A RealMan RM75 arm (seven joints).
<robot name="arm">
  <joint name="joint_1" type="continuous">
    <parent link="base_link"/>
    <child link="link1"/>
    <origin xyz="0 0 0.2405" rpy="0 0 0"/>
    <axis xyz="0 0 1"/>
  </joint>
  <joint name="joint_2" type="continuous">
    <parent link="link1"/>
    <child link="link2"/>
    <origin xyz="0 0 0" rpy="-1.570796 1.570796 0"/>
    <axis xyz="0 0 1"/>
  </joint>
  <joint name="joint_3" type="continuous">
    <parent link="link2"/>
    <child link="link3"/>
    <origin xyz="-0.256 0 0" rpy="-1.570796 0 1.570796"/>
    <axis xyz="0 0 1"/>
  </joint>
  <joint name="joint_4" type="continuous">
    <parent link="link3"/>
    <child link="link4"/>
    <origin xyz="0 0 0" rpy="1.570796 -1.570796 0"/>
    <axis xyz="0 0 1"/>
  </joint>
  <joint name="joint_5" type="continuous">
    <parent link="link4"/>
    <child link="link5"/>
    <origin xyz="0.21 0 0" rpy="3.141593 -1.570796 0"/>
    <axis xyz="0 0 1"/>
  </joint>
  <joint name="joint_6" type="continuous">
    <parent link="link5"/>
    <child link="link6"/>
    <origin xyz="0 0 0" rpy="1.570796 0 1.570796"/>
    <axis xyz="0 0 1"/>
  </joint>
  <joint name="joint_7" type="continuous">
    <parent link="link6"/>
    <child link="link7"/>
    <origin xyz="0 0.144 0" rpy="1.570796 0 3.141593"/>
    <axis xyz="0 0 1"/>
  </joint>
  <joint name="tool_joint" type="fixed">
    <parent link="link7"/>
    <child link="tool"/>
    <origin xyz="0 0 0" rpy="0 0 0"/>
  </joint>
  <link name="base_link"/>
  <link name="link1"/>
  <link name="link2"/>
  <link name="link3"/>
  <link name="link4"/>
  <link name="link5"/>
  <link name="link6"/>
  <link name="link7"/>
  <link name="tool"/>
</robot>
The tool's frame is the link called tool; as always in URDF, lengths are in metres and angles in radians. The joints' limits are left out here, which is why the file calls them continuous.
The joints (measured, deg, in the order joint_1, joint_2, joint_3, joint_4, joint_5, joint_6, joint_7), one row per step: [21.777, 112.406, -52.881, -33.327, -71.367, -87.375, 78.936]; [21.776, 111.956, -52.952, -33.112, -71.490, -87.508, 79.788]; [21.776, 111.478, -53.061, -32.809, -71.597, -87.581, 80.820]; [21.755, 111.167, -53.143, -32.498, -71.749, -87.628, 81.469]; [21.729, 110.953, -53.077, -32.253, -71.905, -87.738, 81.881]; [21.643, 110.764, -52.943, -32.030, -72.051, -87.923, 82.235]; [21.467, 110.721, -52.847, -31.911, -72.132, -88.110, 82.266]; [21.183, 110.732, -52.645, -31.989, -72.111, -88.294, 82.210]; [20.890, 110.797, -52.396, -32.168, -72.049, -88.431, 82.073]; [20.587, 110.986, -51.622, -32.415, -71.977, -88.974, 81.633]
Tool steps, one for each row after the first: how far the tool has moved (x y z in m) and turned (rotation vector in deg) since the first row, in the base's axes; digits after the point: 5 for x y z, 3 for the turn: [0.00158, -0.00019, 0.00189, -0.660, 0.133, -0.429]; [0.00350, -0.00037, 0.00367, -1.460, 0.371, -1.056]; [0.00523, -0.00083, 0.00434, -2.085, 0.498, -1.561]; [0.00661, -0.00134, 0.00502, -2.465, 0.612, -1.904]; [0.00813, -0.00221, 0.00585, -2.769, 0.761, -2.220]; [0.00940, -0.00352, 0.00597, -2.871, 0.836, -2.372]; [0.01066, -0.00498, 0.00680, -2.681, 0.930, -2.479]; [0.01167, -0.00625, 0.00777, -2.326, 1.007, -2.536]; [0.01209, -0.00797, 0.00984, -1.483, 1.295, -2.230]
